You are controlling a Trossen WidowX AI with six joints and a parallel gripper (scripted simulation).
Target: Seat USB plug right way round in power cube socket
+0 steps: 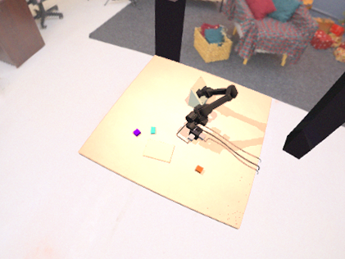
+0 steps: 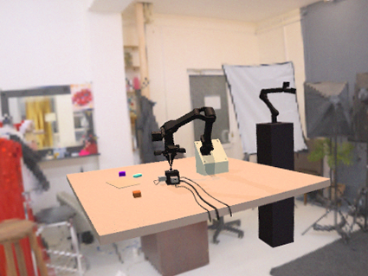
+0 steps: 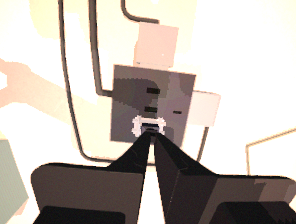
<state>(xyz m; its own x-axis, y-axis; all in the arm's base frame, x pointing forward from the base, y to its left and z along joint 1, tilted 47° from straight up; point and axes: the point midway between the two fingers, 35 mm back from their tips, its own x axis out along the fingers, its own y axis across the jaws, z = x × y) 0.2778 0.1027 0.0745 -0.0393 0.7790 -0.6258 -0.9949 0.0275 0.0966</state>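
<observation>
The USB plug lies 20 mm below my gripper tip. From my gripper tip the other things lie so: cyan block: 280 mm to the right, 160 mm ahead, 100 mm below; then outlined rectangle: 280 mm ahead, 140 mm to the right, 100 mm below; then orange block: 250 mm ahead, 190 mm to the left, 90 mm below.
</observation>
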